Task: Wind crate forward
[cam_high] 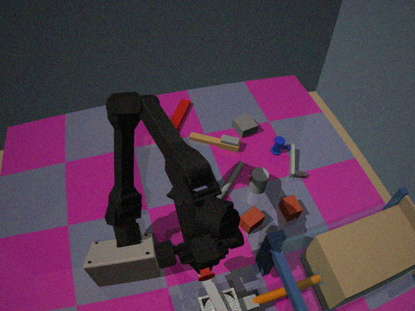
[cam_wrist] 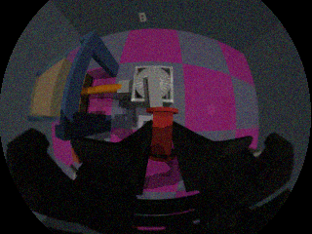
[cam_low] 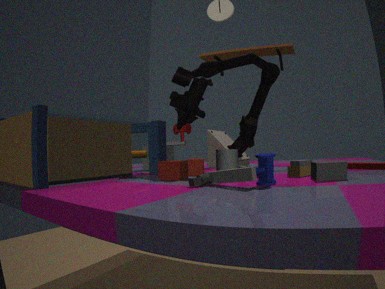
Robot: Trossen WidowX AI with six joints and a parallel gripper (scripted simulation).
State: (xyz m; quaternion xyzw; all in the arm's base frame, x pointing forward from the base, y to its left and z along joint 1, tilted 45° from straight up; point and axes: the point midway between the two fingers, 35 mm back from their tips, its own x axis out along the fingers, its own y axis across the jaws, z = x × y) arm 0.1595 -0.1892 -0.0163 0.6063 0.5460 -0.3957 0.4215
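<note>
Now: the winch handle with red hub 10 mm ahead of my gripper tip, 30 mm to the right of it and 40 mm below it. From my gripper tip the other things lie so: winch (100 mm to the right, 110 mm below); blue steel frame (180 mm ahead, 80 mm to the right, 40 mm below); red knob (10 mm to the left, 10 mm below).
</note>
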